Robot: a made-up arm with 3 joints. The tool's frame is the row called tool. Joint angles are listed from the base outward. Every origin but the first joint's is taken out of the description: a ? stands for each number. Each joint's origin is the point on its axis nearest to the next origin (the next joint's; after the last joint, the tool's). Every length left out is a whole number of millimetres.
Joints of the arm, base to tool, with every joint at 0 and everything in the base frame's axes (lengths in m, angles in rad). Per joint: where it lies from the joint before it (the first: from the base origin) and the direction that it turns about. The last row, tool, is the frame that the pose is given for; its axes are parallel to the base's.
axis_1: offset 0 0.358 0.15 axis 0 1 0
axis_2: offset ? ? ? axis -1 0 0
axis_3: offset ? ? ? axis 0 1 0
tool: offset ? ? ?
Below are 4 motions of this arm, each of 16 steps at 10 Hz.
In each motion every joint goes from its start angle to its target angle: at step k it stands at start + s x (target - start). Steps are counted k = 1, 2, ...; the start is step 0. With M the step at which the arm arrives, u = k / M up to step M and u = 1 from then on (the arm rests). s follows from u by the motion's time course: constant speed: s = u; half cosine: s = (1 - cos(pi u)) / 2; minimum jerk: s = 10 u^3 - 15 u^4 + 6 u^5.
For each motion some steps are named. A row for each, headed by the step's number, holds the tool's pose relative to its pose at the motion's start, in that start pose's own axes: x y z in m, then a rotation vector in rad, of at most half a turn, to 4 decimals.
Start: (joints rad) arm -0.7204 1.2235 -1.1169
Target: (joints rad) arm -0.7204 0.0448 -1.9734
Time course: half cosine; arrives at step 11
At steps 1, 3, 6, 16:
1: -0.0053 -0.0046 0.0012 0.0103 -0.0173 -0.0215
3: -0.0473 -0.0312 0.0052 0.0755 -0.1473 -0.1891
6: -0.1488 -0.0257 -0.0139 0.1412 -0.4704 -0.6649
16: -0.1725 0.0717 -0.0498 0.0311 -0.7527 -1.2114

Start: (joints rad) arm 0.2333 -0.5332 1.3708
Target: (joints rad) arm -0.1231 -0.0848 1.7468
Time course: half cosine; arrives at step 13
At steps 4, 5, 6, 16:
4: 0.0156 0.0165 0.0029 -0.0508 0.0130 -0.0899
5: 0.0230 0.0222 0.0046 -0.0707 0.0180 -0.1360
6: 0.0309 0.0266 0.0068 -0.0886 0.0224 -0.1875
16: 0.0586 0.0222 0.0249 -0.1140 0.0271 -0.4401

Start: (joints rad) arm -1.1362 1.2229 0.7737
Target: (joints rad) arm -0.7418 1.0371 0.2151
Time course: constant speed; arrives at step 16
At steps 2, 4, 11, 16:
2: -0.0288 0.0052 -0.0037 -0.0139 -0.0525 0.0498
4: -0.0574 0.0074 -0.0083 -0.0241 -0.1038 0.1001
11: -0.1518 -0.0074 -0.0298 -0.0306 -0.2729 0.2782
16: -0.2100 -0.0376 -0.0482 -0.0081 -0.3826 0.4035

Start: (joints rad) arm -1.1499 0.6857 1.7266
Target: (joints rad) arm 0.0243 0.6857 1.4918
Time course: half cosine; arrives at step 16
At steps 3, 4, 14, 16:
3: 0.0228 0.0225 -0.0181 -0.0620 0.0568 -0.0091
4: 0.0389 0.0382 -0.0332 -0.1078 0.0987 -0.0150
14: 0.1597 0.1609 -0.3240 -0.7041 0.6580 -0.0302
16: 0.1604 0.1623 -0.3398 -0.7312 0.6849 -0.0281

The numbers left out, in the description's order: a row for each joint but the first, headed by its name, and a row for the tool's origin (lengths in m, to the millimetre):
axis_2: -0.02 0 -0.105
axis_3: 0 0.078 0.001
tool: 0.027 0 0.397

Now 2 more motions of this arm.
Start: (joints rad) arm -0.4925 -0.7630 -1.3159
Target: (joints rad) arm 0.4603 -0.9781 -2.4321
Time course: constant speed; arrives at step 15
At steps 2, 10, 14, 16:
2: -0.0197 0.0340 0.0065 -0.0825 -0.0582 -0.0442
10: -0.0877 0.1987 -0.0269 -0.4822 -0.3024 -0.0822
14: -0.1207 0.2705 -0.0818 -0.6975 -0.4206 -0.0028
16: -0.1296 0.2846 -0.0984 -0.7500 -0.4486 0.0282

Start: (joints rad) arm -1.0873 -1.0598 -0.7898
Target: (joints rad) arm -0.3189 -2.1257 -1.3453
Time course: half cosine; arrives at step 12
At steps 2, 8, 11, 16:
2: -0.0027 -0.0078 0.0058 0.0162 -0.0136 -0.0832
8: -0.0693 0.0484 0.0429 -0.0736 -0.3174 -0.9757
11: -0.0714 0.1199 0.0364 -0.2079 -0.4800 -1.2684
16: -0.0705 0.1256 0.0353 -0.2196 -0.4929 -1.2891

